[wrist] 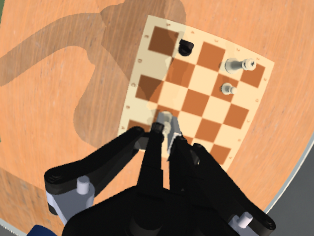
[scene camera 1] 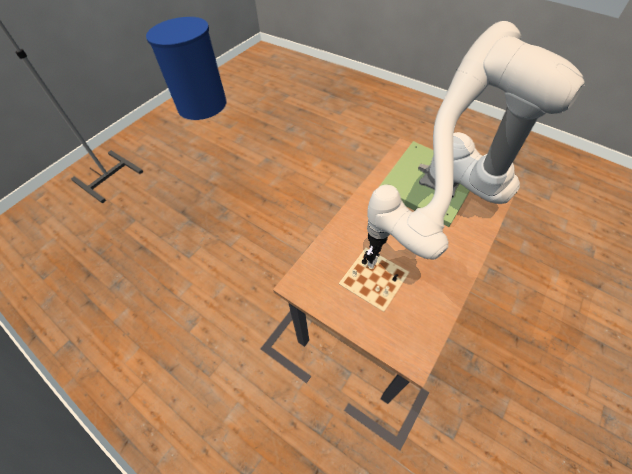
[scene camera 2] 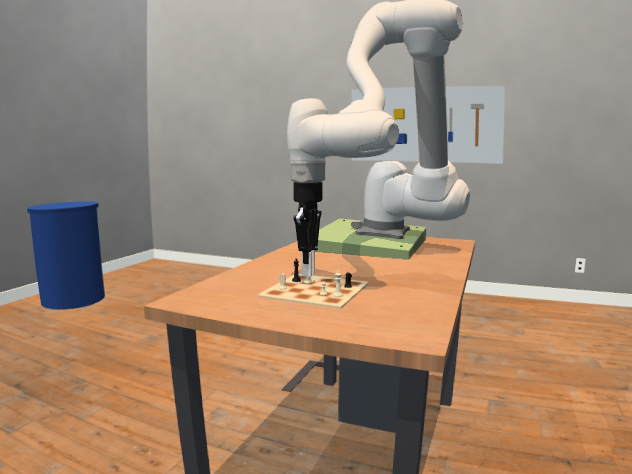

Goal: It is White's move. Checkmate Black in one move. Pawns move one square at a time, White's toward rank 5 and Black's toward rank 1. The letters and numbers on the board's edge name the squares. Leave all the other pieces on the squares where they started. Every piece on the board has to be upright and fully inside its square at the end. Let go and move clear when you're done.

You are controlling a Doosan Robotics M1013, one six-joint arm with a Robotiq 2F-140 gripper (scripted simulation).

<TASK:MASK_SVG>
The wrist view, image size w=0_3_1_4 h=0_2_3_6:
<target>gripper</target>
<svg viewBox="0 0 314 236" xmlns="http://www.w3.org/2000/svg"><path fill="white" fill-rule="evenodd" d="M44 174L48 208L52 214L58 215L63 222L62 236L269 236L276 229L275 222L247 198L200 143L193 143L193 146L188 144L187 139L183 137L183 133L180 130L178 117L175 116L171 118L171 129L169 134L167 134L169 189L163 187L164 171L161 169L162 139L165 126L163 125L164 113L162 112L158 113L157 120L152 123L150 132L144 132L145 130L142 127L134 126L85 158L50 168ZM145 150L137 184L93 205L94 197L98 196L139 150Z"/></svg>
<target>chessboard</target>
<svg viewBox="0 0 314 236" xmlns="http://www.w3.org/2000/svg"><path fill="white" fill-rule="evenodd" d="M164 134L165 140L163 142L162 157L167 158L169 156L166 154L167 134ZM148 15L133 67L117 137L133 126L143 127L145 132L149 132L152 123L157 120L159 111L168 111L178 117L180 130L183 133L183 137L187 139L188 144L193 146L193 143L200 143L226 172L255 116L270 78L274 62L210 33ZM221 87L224 83L230 83L238 91L236 94L226 95L222 93ZM225 62L229 58L237 58L239 61L253 58L256 61L256 68L253 71L240 69L236 74L230 74L225 69ZM181 39L194 44L192 53L187 57L181 56L178 52Z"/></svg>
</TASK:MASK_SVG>
